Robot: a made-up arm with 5 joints. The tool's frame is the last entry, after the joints.
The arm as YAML. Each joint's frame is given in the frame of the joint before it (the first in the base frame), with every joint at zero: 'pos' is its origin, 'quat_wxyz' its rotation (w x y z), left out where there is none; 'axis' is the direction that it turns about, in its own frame. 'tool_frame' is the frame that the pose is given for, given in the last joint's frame.
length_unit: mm
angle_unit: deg
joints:
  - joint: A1
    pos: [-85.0, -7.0, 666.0]
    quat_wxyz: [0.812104, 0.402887, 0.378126, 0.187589]
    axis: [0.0, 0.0, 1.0]
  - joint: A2
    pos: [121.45, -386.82, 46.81]
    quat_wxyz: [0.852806, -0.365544, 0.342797, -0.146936]
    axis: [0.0, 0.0, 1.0]
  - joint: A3
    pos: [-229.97, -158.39, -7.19]
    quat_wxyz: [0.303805, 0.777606, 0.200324, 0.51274]
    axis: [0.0, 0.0, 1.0]
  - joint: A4
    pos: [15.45, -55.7, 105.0]
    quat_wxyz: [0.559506, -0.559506, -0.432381, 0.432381]
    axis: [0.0, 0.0, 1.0]
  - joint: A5
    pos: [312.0, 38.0, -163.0]
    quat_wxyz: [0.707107, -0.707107, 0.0, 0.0]
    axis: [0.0, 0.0, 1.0]
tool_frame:
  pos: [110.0, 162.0, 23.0]
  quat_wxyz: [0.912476, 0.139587, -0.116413, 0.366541]
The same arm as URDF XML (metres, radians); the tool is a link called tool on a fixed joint. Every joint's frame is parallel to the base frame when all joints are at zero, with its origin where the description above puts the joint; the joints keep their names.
<robot name="arm">
  <link name="base_link"/>
  <link name="link1"/>
  <link name="link2"/>
  <link name="link3"/>
  <link name="link4"/>
  <link name="link5"/>
  <link name="tool"/>
  <joint name="A1" type="continuous">
    <parent link="base_link"/>
    <child link="link1"/>
    <origin xyz="-0.085 -0.007 0.666" rpy="0 0 0"/>
    <axis xyz="0.76531 -0.512507 0.389405"/>
  </joint>
  <joint name="A2" type="continuous">
    <parent link="link1"/>
    <child link="link2"/>
    <origin xyz="0.114 -0.184 -0.346" rpy="0 0 0"/>
    <axis xyz="0.826401 0.482901 0.2896"/>
  </joint>
  <joint name="A3" type="continuous">
    <parent link="link2"/>
    <child link="link3"/>
    <origin xyz="0.059 -0.216 0.167" rpy="0 0 0"/>
    <axis xyz="0 0 -1"/>
  </joint>
  <joint name="A4" type="continuous">
    <parent link="link3"/>
    <child link="link4"/>
    <origin xyz="-0.05 0.029 -0.105" rpy="0 0 0"/>
    <axis xyz="0 -1 0"/>
  </joint>
  <joint name="A5" type="continuous">
    <parent link="link4"/>
    <child link="link5"/>
    <origin xyz="0.312 0.163 0.038" rpy="0 0 0"/>
    <axis xyz="0 0 1"/>
  </joint>
  <joint name="tool_joint" type="fixed">
    <parent link="link5"/>
    <child link="tool"/>
    <origin xyz="0.11 0.162 0.023" rpy="0.1794 -0.3202 0.7349"/>
  </joint>
</robot>

